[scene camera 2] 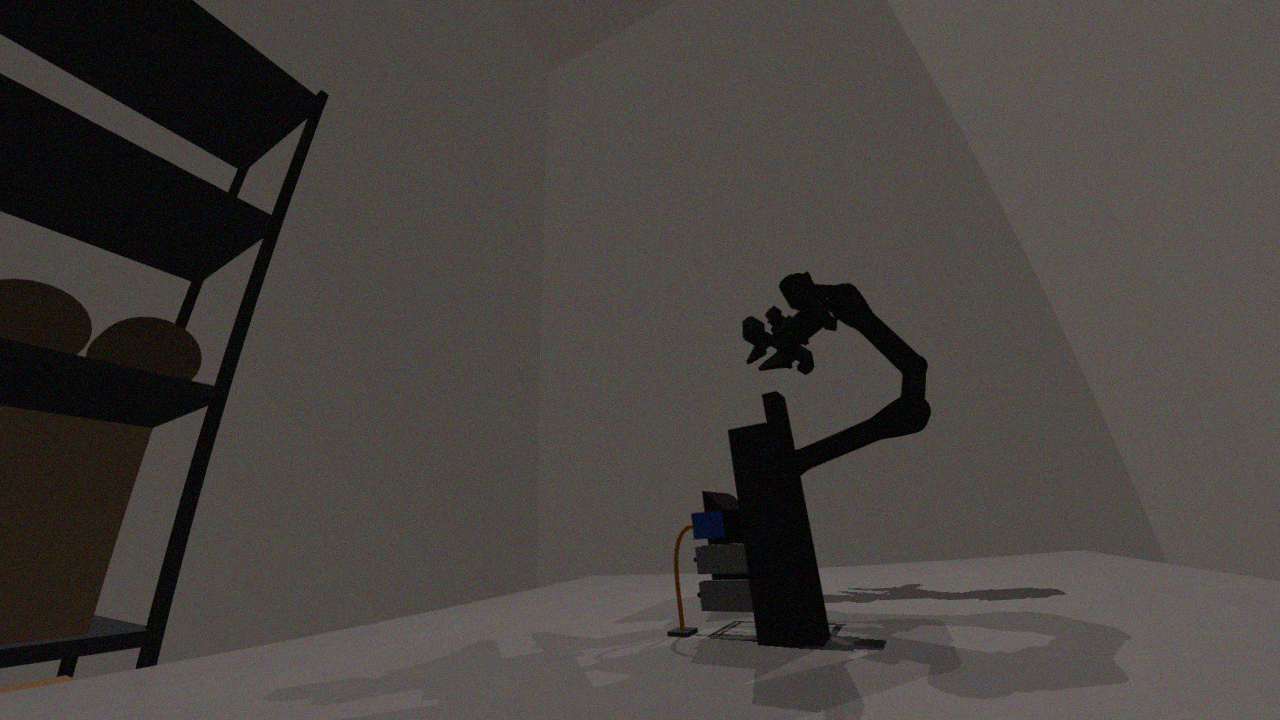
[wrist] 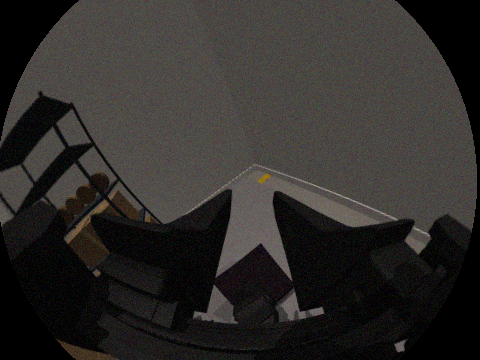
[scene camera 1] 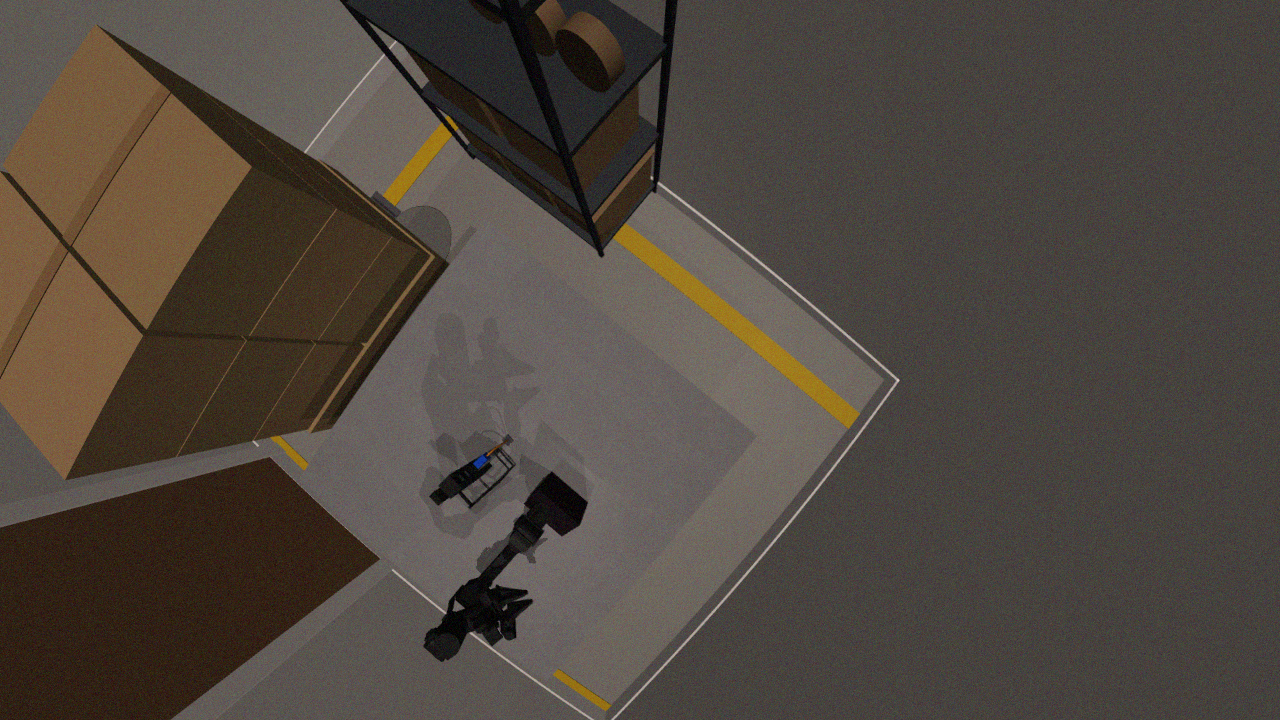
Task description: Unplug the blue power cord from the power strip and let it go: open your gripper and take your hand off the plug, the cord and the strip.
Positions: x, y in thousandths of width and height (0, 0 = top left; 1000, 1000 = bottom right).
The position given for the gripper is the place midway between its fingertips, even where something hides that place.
In view: the gripper (scene camera 2: 589, 509) and a blue plug (scene camera 2: 568, 727).
The gripper shows as well in the wrist view (wrist: 526, 543) and in scene camera 1 (scene camera 1: 414, 828).
